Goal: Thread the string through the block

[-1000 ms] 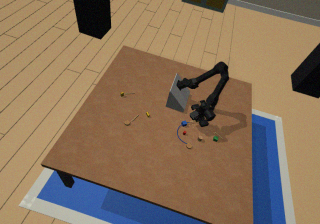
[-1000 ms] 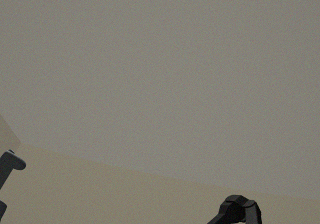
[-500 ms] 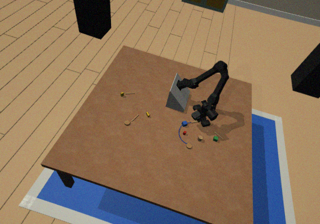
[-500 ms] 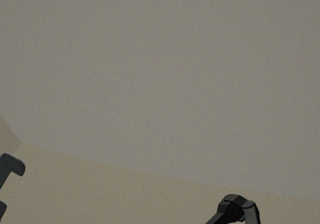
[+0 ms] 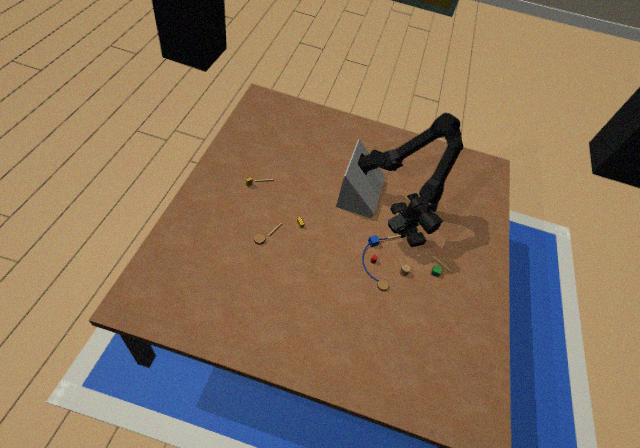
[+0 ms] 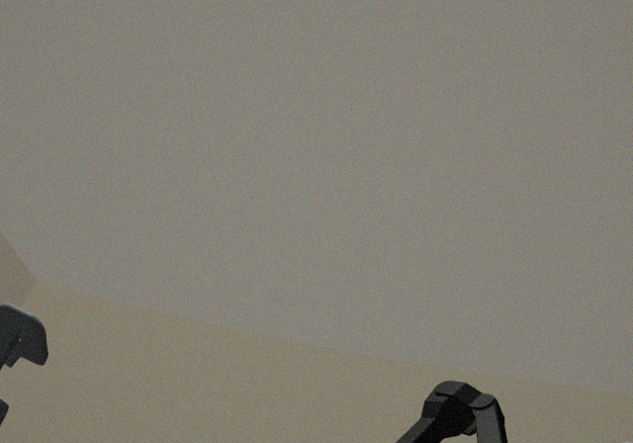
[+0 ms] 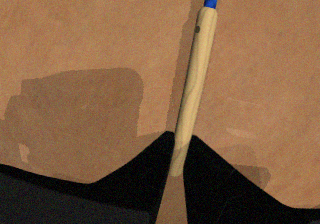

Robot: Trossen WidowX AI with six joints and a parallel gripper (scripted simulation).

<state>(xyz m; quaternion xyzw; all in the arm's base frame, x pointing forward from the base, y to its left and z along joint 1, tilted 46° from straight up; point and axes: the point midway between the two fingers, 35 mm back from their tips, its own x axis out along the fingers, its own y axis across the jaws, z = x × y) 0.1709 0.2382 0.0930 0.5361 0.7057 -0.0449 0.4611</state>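
My gripper tip is now 20 mm short of the thin wooden stick, 30 mm to the left of it and 10 mm below it. Also, from my gripper tip: wooden cylinder: 160 mm ahead, 40 mm to the left, 20 mm above; then red peg: 150 mm ahead, 80 mm to the right, 10 mm above; then blue cube: 80 mm ahead, 100 mm to the right, 20 mm above.
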